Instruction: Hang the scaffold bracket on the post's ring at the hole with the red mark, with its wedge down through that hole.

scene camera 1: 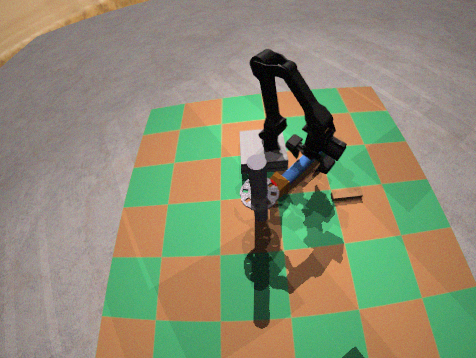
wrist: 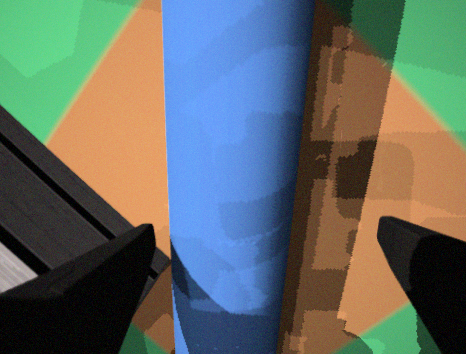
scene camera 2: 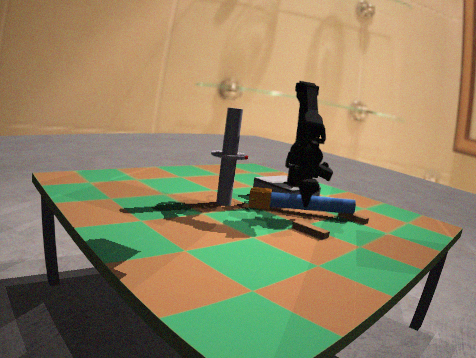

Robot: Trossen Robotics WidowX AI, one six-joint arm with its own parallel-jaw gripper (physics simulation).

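The scaffold bracket, a blue tube (scene camera 1: 298, 169) (scene camera 2: 330, 204) (wrist: 230, 150) with an orange head (scene camera 1: 281, 185) (scene camera 2: 260, 198), lies on the table. Its head points towards the post (scene camera 1: 257, 163) (scene camera 2: 232, 130). The wedge cannot be made out. The upright grey post carries a flat ring (scene camera 1: 274, 195) (scene camera 2: 216, 153) with holes, partway up. The red mark (scene camera 1: 274, 183) (scene camera 2: 246, 157) is on the ring's side towards the bracket. My gripper (scene camera 1: 310, 155) (wrist: 265, 230) is open above the blue tube. In the wrist view the tube runs between the two spread fingertips, with a gap on the right; nothing is gripped.
A small brown bar (scene camera 1: 347, 197) (scene camera 2: 311, 230) lies on the checkered table to one side of the bracket. The arm's grey base block (scene camera 1: 250, 144) (scene camera 2: 272, 181) stands behind the post and beside the tube. Part of it shows at the left in the wrist view.
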